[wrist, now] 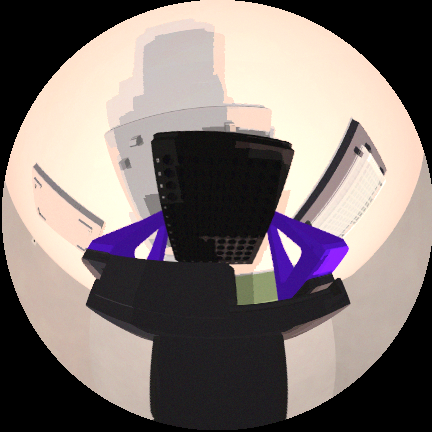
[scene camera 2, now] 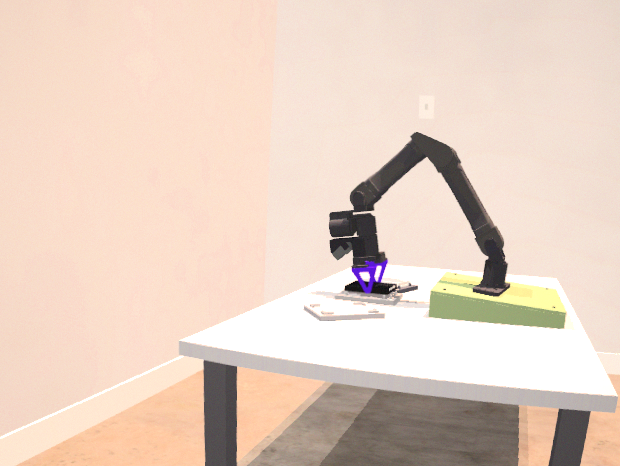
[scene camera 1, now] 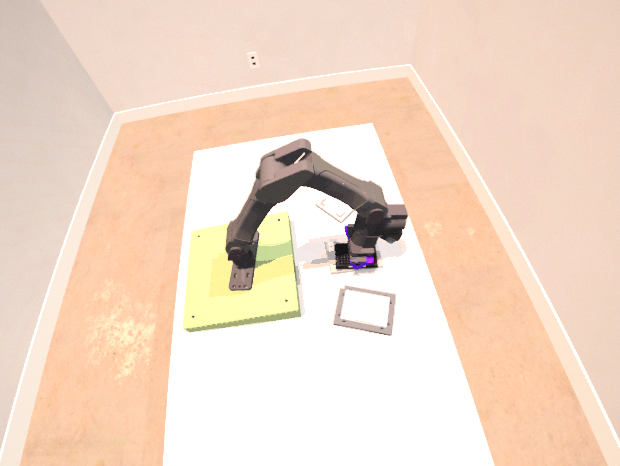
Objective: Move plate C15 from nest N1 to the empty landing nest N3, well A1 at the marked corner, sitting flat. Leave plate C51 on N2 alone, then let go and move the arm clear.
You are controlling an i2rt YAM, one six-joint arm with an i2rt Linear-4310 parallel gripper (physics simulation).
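Observation:
My gripper [scene camera 1: 356, 262] [scene camera 2: 369, 286] [wrist: 217, 214], with purple fingers, is shut on the long sides of the black well plate C15 [scene camera 1: 342, 261] [scene camera 2: 377, 287] [wrist: 219, 189]. The plate sits level at nest N1 [scene camera 1: 334, 271] [scene camera 2: 350, 297] [wrist: 128, 137], right over it; I cannot tell whether it still touches. The empty grey landing nest N3 [scene camera 1: 340, 311] [scene camera 2: 345, 313] [wrist: 60, 201] lies in front of N1. The white plate C51 [scene camera 1: 334, 208] [wrist: 354, 197] rests on nest N2 [scene camera 2: 406, 288] behind N1, partly hidden by the arm.
The arm's base stands on a green block [scene camera 1: 270, 300] [scene camera 2: 496, 308] at the left of the white table [scene camera 1: 325, 401] [scene camera 2: 401, 361]. The arm arches over the table from the block to N1.

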